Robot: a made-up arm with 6 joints. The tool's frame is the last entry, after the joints. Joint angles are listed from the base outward. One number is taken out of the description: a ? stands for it. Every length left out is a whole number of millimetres.
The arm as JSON. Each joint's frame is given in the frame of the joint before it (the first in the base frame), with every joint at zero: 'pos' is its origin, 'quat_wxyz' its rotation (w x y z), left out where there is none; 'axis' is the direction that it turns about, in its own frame. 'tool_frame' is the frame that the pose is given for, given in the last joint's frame.
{
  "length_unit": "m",
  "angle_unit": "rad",
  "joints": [
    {
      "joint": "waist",
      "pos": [
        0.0,
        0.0,
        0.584
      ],
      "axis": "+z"
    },
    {
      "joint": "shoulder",
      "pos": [
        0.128,
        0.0,
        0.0
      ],
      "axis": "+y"
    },
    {
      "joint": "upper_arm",
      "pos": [
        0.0,
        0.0,
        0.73
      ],
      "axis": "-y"
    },
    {
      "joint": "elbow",
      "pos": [
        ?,
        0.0,
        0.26
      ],
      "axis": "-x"
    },
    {
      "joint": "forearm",
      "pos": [
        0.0,
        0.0,
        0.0
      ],
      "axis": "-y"
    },
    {
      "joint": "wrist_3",
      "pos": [
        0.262,
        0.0,
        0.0
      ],
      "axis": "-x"
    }
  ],
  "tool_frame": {
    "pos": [
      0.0,
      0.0,
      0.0
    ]
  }
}
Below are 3 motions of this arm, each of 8 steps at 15 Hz.
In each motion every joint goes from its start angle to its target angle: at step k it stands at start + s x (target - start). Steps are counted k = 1, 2, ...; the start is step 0. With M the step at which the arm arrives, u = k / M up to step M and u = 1 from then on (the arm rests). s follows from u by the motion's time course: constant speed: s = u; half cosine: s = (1 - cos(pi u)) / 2; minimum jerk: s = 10 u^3 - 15 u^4 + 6 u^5.
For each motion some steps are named. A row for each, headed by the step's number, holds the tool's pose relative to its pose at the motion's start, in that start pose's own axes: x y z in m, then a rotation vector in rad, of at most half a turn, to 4 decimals.
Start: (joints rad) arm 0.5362 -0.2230 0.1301 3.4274 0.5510 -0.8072
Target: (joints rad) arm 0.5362 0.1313 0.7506 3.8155 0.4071 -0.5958
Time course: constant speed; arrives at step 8
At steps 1, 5, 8:
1: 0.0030 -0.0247 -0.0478 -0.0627 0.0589 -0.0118
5: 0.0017 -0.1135 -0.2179 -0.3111 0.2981 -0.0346
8: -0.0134 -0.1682 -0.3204 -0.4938 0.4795 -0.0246

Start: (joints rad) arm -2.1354 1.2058 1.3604 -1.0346 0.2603 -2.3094
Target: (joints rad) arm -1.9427 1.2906 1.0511 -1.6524 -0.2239 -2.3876
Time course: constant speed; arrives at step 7
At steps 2, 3, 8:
2: -0.0287 -0.1053 0.2209 0.1861 -0.2424 -0.0971
3: -0.0567 -0.1600 0.3260 0.2814 -0.3590 -0.1412
8: -0.2410 -0.3745 0.6948 0.6794 -0.7852 -0.2782

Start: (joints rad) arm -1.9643 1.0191 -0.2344 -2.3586 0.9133 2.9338
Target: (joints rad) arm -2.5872 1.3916 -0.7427 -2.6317 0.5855 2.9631
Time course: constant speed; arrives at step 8
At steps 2, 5, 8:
2: 0.2854 0.0832 -0.1560 0.0379 0.1501 0.2242
5: 0.5573 0.3141 -0.4394 0.1220 0.3534 0.5773
8: 0.6136 0.6128 -0.7119 0.2252 0.5368 0.9376

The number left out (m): 1.102
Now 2 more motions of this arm.
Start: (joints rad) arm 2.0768 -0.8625 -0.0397 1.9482 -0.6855 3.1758
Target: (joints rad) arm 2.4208 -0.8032 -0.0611 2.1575 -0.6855 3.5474
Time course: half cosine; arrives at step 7
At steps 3, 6, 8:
3: -0.0045 -0.0204 -0.0671 -0.1269 0.0970 0.0076
6: -0.0312 -0.0329 -0.1703 -0.3014 0.2337 0.0592
8: -0.0347 -0.0330 -0.1796 -0.3162 0.2452 0.0660

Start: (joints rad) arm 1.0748 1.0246 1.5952 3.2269 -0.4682 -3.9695
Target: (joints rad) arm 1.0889 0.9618 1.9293 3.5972 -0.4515 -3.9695
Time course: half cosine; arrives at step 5
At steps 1, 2, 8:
1: 0.0111 0.0418 0.0361 -0.0321 -0.0148 0.0355
2: 0.0308 0.1514 0.1314 -0.1190 -0.0579 0.1240
8: 0.0190 0.4330 0.3808 -0.3613 -0.1984 0.3211

